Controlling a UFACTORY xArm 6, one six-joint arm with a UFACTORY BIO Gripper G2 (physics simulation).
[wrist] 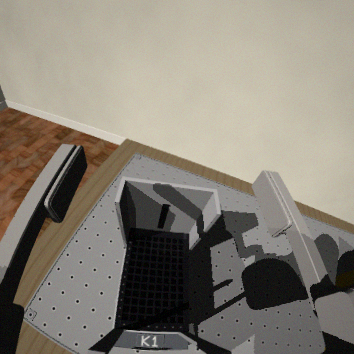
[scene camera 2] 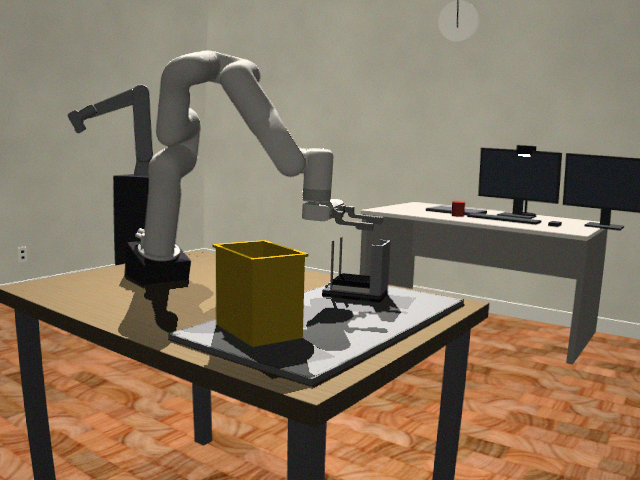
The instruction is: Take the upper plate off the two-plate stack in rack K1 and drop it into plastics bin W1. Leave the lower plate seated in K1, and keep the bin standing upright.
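Pixels of known places: hand, its tool point: [wrist: 178,193] [scene camera 2: 369,223]; arm's base, origin of its link: [scene camera 2: 158,251].
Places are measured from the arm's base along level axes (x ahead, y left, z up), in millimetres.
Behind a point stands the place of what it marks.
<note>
Rack K1 [scene camera 2: 381,271] {x 675, y 48, z 11 mm} [wrist: 149,341] {x 524, y 80, z -53 mm} stands on the perforated board, with a tall grey wall at one end and two thin posts at the other. A black gridded plate [scene camera 2: 354,280] {x 599, y 59, z -24 mm} [wrist: 157,275] {x 604, y 86, z -24 mm} lies in it as the top of the stack. The lower plate cannot be clearly told apart beneath it. My gripper [scene camera 2: 373,223] [wrist: 170,194] {x 623, y 91, z 126 mm} is partly open with nothing between its fingers, above the rack's tall wall and clear of the plates. The yellow bin W1 [scene camera 2: 260,297] {x 572, y -392, z 29 mm} stands upright on the board; a sliver of the bin [wrist: 346,279] {x 609, y -295, z -41 mm} shows at the right edge of the wrist view.
The grey board [scene camera 2: 423,304] {x 783, y 83, z -71 mm} [wrist: 90,270] {x 597, y 181, z -71 mm} lies on the wooden table [scene camera 2: 67,304] {x -16, y -359, z -84 mm} [wrist: 95,195] {x 733, y 231, z -84 mm}. The rack's tall wall and thin posts [scene camera 2: 332,263] {x 543, y 39, z 18 mm} rise above the plates. Behind the table stands a desk [scene camera 2: 542,229] with monitors and a red mug [scene camera 2: 458,208].
</note>
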